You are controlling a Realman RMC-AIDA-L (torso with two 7-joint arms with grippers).
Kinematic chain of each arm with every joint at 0, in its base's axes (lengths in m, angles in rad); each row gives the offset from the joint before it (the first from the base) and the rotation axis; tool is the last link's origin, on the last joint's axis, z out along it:
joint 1: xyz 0 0 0.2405 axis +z
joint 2: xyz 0 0 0 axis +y
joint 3: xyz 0 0 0.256 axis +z
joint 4: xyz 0 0 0 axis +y
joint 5: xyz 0 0 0.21 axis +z
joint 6: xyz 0 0 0 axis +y
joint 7: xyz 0 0 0.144 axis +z
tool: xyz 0 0 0
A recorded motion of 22 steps. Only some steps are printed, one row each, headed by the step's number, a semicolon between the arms.
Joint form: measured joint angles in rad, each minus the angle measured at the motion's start. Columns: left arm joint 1, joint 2, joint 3, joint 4, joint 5, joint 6, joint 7; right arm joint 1, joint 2, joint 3, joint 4, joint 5, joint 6, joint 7.
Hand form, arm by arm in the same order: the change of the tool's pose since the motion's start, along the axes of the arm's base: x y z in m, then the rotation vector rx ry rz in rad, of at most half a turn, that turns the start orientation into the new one. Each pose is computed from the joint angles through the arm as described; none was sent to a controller.
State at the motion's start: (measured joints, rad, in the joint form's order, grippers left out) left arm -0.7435 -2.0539 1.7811 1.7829 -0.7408 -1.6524 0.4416; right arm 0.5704 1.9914 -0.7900 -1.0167 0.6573 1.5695 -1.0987
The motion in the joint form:
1: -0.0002 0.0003 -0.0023 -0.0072 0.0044 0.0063 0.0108; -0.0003 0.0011 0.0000 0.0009 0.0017 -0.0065 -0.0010
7: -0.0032 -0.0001 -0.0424 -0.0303 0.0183 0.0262 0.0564; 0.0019 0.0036 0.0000 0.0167 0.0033 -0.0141 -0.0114
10: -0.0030 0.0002 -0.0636 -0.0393 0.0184 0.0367 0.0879; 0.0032 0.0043 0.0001 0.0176 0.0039 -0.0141 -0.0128
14: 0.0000 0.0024 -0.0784 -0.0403 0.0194 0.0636 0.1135; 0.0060 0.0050 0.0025 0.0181 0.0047 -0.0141 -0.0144
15: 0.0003 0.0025 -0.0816 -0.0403 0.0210 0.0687 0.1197; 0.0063 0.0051 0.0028 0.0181 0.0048 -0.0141 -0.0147
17: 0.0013 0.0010 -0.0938 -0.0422 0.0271 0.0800 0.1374; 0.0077 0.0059 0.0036 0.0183 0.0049 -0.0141 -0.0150
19: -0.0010 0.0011 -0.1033 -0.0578 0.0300 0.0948 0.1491; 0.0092 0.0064 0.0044 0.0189 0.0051 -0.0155 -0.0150
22: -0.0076 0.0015 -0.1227 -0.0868 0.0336 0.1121 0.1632; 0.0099 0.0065 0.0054 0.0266 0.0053 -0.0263 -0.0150
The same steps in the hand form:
1: -0.0008 0.0021 -0.0001 0.0038 0.0012 -0.0053; 0.0001 0.0006 -0.0003 0.0052 0.0004 0.0012
7: -0.0019 0.0137 0.0049 0.0332 -0.0123 -0.0197; 0.0009 0.0005 -0.0040 -0.0004 0.0053 0.0041
10: -0.0021 0.0187 0.0078 0.0420 -0.0224 -0.0347; 0.0004 0.0008 -0.0044 -0.0014 0.0065 0.0063
14: -0.0004 0.0238 0.0107 0.0614 -0.0436 -0.0570; -0.0006 0.0015 -0.0045 -0.0003 0.0087 0.0096
15: 0.0000 0.0249 0.0113 0.0661 -0.0469 -0.0629; -0.0007 0.0016 -0.0045 -0.0001 0.0089 0.0100
17: 0.0006 0.0283 0.0133 0.0794 -0.0550 -0.0753; -0.0013 0.0019 -0.0048 -0.0001 0.0101 0.0113
19: -0.0002 0.0327 0.0137 0.0896 -0.0603 -0.0758; -0.0017 0.0025 -0.0050 0.0012 0.0109 0.0123
22: -0.0023 0.0402 0.0149 0.1045 -0.0662 -0.0675; -0.0006 0.0033 -0.0058 0.0073 0.0113 0.0085

